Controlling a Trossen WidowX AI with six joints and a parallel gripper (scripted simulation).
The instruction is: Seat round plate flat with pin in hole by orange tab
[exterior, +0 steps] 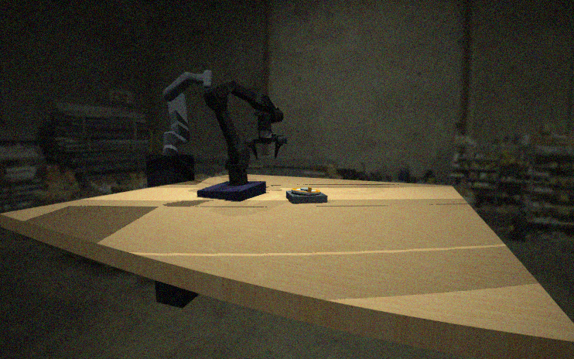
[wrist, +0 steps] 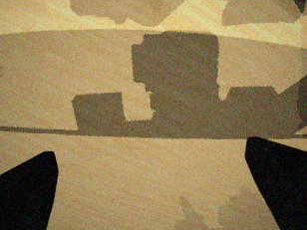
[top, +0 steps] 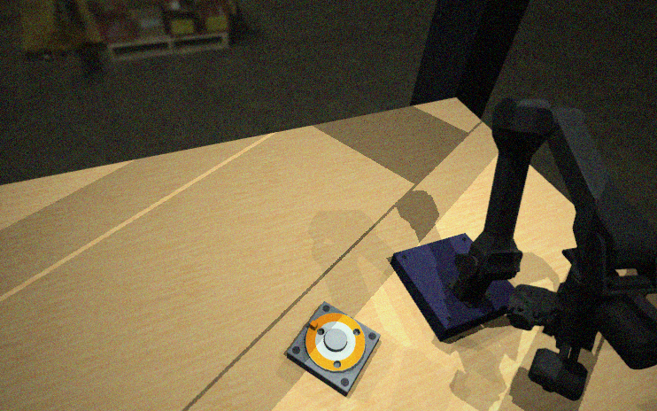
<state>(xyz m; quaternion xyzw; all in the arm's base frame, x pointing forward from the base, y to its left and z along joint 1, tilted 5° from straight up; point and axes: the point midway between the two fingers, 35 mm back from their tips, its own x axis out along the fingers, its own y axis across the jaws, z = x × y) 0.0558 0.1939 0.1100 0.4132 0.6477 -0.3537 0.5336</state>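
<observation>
The round plate is 25 cm ahead of my gripper tip, 25 cm to the right of it and 9 cm below it. The rest, counted from my gripper tip: base 24 cm ahead, 23 cm to the right, 11 cm below.
</observation>
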